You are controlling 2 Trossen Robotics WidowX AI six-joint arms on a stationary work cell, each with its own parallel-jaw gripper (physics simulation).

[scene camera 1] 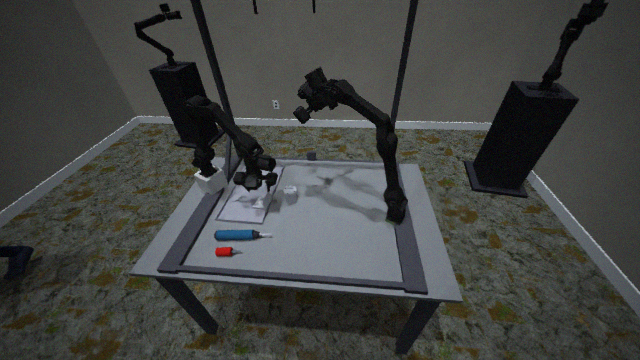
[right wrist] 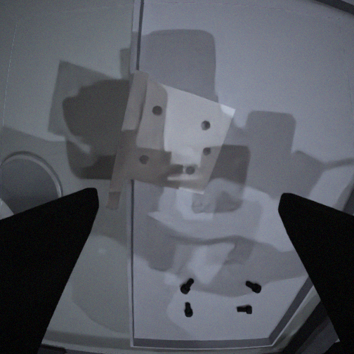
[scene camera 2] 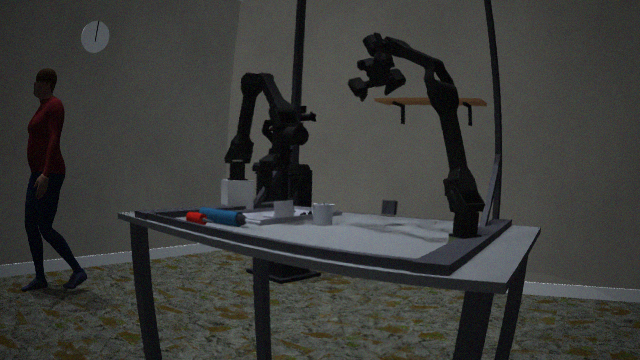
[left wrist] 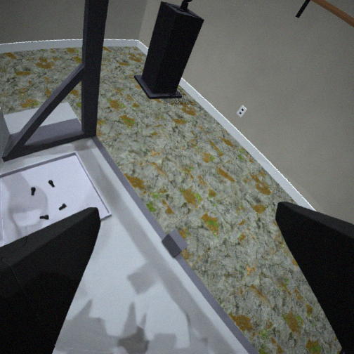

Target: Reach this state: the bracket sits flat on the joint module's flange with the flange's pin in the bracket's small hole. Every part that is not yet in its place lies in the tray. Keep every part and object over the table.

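Places are measured from the left arm's base along level axes (x back, y left, z down), in centimetres.
Pixels of known places: left gripper, fingertip midpoint: (scene camera 1: 305, 107) (scene camera 2: 373, 97); right gripper, fingertip midpoint: (scene camera 1: 259, 191) (scene camera 2: 279, 196); left arm's base at its link origin: (scene camera 1: 395, 216) (scene camera 2: 464, 236); right arm's base at its link origin: (scene camera 1: 208, 172) (scene camera 2: 237, 179).
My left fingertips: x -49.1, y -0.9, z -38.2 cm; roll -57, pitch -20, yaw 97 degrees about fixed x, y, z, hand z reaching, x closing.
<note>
For each thing: its middle in the pictures, then the offset to it from my left fingertips.
- white bracket at the middle of its body: (scene camera 2: 277, 210) (scene camera 1: 261, 200) dx -6.2, dy +29.4, dz +36.8 cm
- tray at the middle of its body: (scene camera 2: 279, 214) (scene camera 1: 253, 190) dx -17.1, dy +25.2, dz +39.4 cm
- white round joint module at the middle of its body: (scene camera 2: 322, 213) (scene camera 1: 290, 194) dx +2.3, dy +18.0, dz +37.0 cm
- blue driver at the middle of its body: (scene camera 2: 228, 218) (scene camera 1: 243, 234) dx +1.9, dy +47.1, dz +38.2 cm
- small grey block at the middle of its body: (scene camera 2: 389, 207) (scene camera 1: 311, 155) dx -9.8, dy -13.2, dz +37.0 cm
- white block at the middle of its body: (scene camera 2: 236, 195) (scene camera 1: 211, 181) dx -35.1, dy +36.0, dz +34.5 cm
The white bracket (scene camera 1: 258, 202) (scene camera 2: 283, 208) (right wrist: 185, 117) is at the tray's long side; in the right wrist view its holed plate overlaps the rim, and I cannot tell if it touches it. Several black screws (left wrist: 51, 183) (right wrist: 187, 286) lie in the tray (scene camera 1: 240, 220) (left wrist: 92, 182) (right wrist: 200, 343). The white round joint module (scene camera 1: 290, 191) (scene camera 2: 323, 214) (right wrist: 30, 177) stands beside the tray, apart from the bracket; its pin cannot be made out. My right gripper (scene camera 1: 257, 187) (right wrist: 190, 199) is open above the bracket. My left gripper (scene camera 1: 316, 111) (scene camera 2: 375, 92) (left wrist: 188, 213) is open and empty, high over the table's back.
A blue driver (scene camera 1: 235, 235) (scene camera 2: 221, 216) and a smaller red one (scene camera 1: 224, 252) (scene camera 2: 195, 217) lie in front of the tray. A small grey block (scene camera 1: 311, 156) (scene camera 2: 389, 207) (left wrist: 174, 243) is at the back edge. A white block (scene camera 1: 210, 181) (scene camera 2: 237, 193) is under the right arm's base.
</note>
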